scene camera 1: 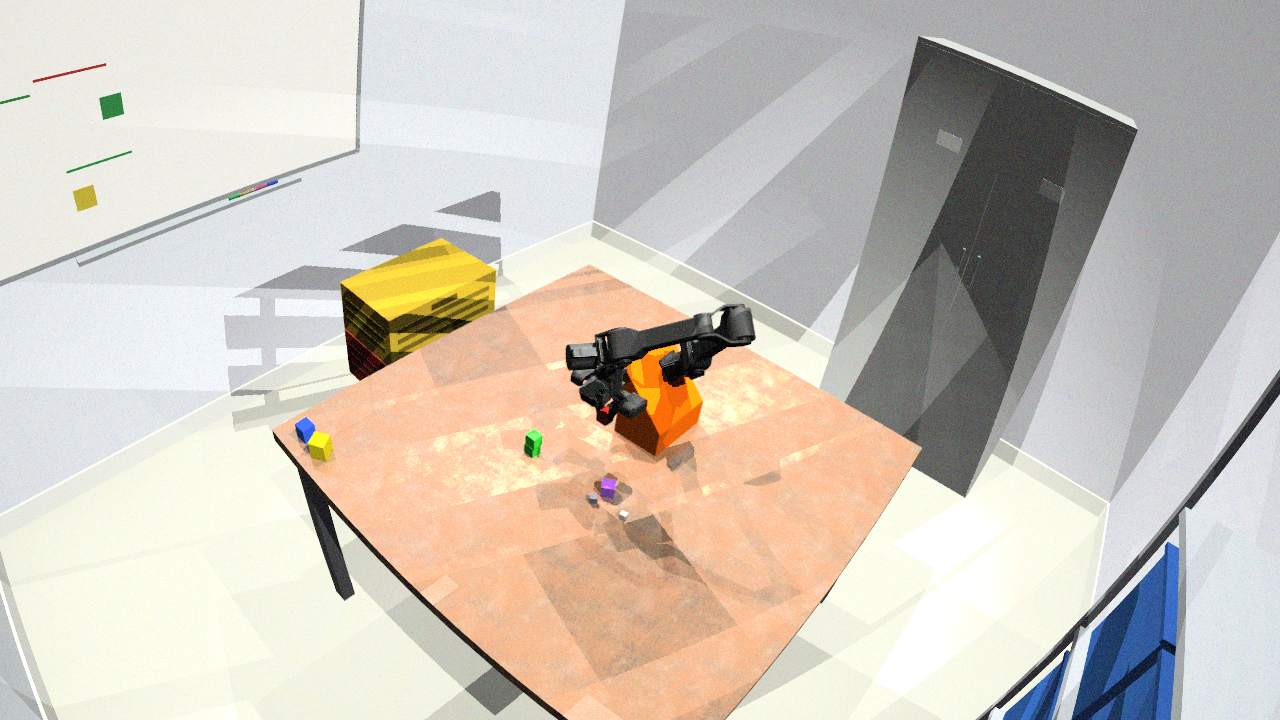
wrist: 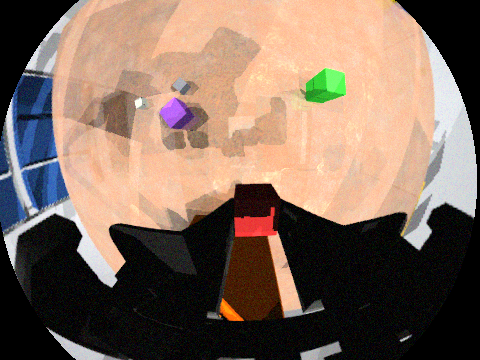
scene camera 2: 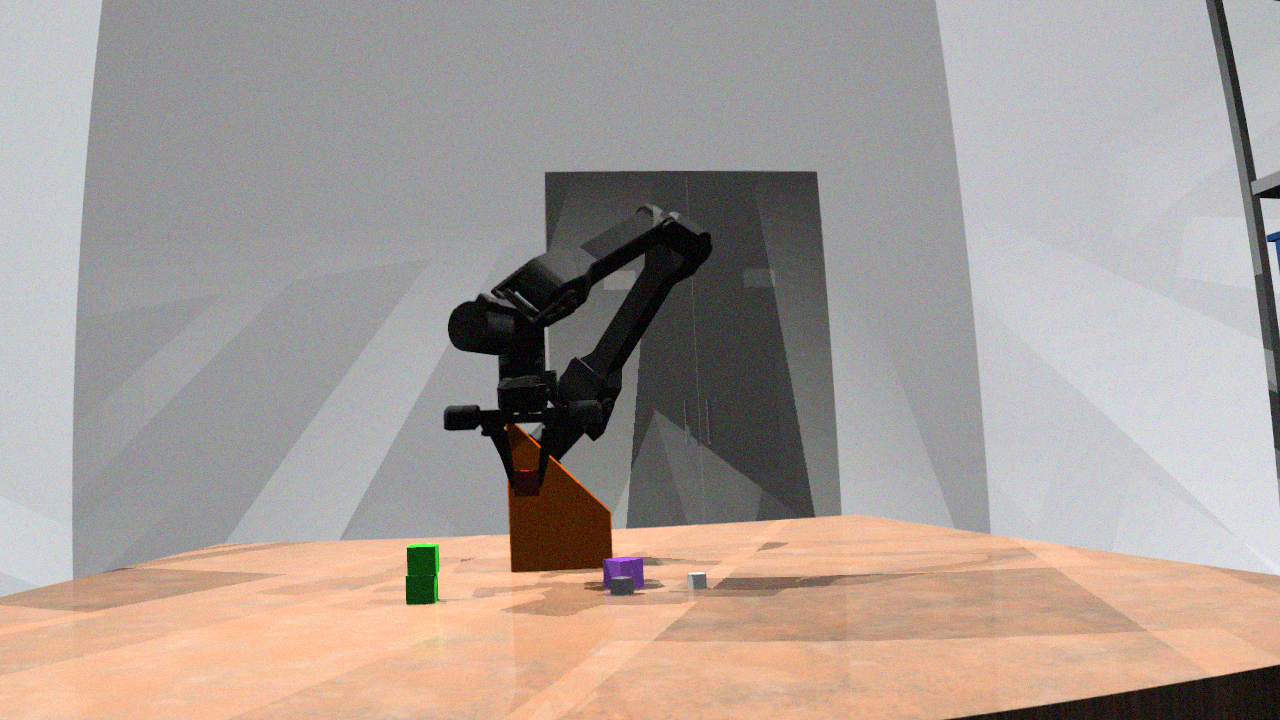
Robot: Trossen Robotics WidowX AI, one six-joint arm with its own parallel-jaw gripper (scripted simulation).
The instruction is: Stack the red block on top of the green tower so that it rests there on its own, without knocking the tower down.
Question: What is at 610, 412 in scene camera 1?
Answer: My gripper.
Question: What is my gripper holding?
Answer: A red block.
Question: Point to a purple block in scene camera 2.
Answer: At 622, 566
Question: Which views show my gripper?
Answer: Scene camera 1, the wrist view and scene camera 2: all of them.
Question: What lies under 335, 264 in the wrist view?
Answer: My gripper.
